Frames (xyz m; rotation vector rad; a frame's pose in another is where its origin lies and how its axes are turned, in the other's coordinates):
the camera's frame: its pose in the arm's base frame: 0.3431 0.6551 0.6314 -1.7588 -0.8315 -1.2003
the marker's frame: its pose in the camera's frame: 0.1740 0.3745 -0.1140 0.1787 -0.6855 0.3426
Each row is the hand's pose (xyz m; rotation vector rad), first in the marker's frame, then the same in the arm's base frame.
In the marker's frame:
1: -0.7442 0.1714 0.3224 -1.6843 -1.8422 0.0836
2: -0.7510 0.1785 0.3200 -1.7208 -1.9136 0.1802
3: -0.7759 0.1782 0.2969 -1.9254 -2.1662 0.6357
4: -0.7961 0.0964 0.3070 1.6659 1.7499 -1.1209
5: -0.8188 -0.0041 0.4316 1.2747 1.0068 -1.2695
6: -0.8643 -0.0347 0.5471 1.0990 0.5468 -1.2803
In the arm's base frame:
1: 0.2326 0.1948 0.0502 1.3936 0.7034 -0.7262
2: 0.2331 0.1867 0.0441 1.3442 0.6117 -0.7868
3: 0.2182 0.1563 0.0469 1.0901 0.1883 -0.9651
4: 0.1455 0.1851 0.0799 0.5951 -0.4896 -1.0709
5: 0.0438 0.3072 0.0503 0.0779 -1.1168 -0.9288
6: -0.0241 0.3836 -0.0267 -0.2025 -1.4536 -0.7180

